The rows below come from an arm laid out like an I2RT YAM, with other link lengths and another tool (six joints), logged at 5 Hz.
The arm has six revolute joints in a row. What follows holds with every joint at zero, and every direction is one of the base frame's.
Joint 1 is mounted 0.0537 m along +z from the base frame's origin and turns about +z.
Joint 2 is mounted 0.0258 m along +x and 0.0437 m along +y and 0.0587 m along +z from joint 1 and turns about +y.
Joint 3 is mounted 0.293 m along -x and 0.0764 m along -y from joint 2 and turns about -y.
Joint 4 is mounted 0.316 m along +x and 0.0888 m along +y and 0.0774 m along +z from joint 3 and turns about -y.
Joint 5 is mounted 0.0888 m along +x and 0.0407 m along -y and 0.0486 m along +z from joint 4 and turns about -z.
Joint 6 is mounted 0.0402 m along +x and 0.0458 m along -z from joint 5 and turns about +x.
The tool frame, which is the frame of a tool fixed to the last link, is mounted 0.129 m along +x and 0.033 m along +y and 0.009 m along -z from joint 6; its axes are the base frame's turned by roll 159.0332, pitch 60.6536 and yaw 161.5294 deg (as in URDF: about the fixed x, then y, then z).
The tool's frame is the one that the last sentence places.
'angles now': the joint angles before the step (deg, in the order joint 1, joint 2, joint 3, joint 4, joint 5, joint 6). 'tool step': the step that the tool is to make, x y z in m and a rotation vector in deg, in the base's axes. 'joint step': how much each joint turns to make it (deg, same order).
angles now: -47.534, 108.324, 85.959, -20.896, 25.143, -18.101
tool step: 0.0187, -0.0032, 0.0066, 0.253, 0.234, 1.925
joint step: 0.882, 2.701, 4.817, -2.132, -0.760, -0.787
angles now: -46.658, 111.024, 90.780, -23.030, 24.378, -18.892
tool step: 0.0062, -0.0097, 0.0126, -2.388, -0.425, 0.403
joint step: -0.002, 0.701, 1.742, 1.566, 0.588, -1.386
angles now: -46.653, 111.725, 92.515, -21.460, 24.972, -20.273
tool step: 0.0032, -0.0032, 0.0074, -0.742, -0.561, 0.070
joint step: 0.022, 0.242, 1.085, 0.133, 0.029, -0.119
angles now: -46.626, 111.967, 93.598, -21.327, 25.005, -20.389
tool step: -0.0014, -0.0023, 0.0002, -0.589, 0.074, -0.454
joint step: -0.079, -0.003, -0.263, 0.691, 0.581, -0.127
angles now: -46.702, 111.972, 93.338, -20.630, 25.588, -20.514
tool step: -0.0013, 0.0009, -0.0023, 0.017, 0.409, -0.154
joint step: 0.062, -0.082, -0.401, 0.066, 0.349, -0.093
